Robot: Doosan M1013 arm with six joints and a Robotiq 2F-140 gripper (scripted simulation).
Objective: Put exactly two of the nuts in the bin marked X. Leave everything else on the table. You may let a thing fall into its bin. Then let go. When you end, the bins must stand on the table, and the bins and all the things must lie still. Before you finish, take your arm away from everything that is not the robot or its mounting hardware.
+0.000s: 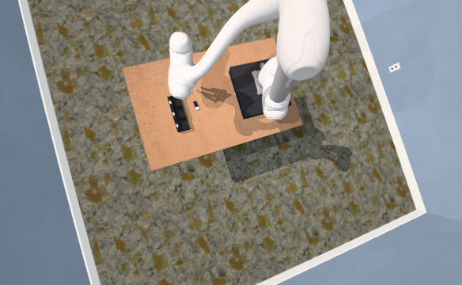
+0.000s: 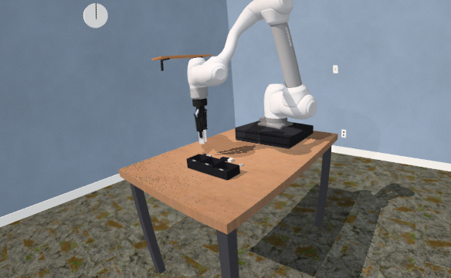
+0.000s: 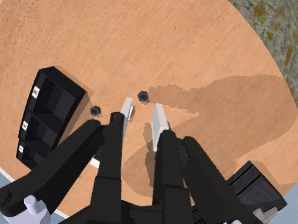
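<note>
Right now my hand is 4 cm to the right of the white piece and 10 cm above it. Round my hand: pale nut (1 cm ahead, 26 cm to the left, 10 cm below); black bin row (12 cm ahead, 18 cm to the left, 8 cm below).
</note>
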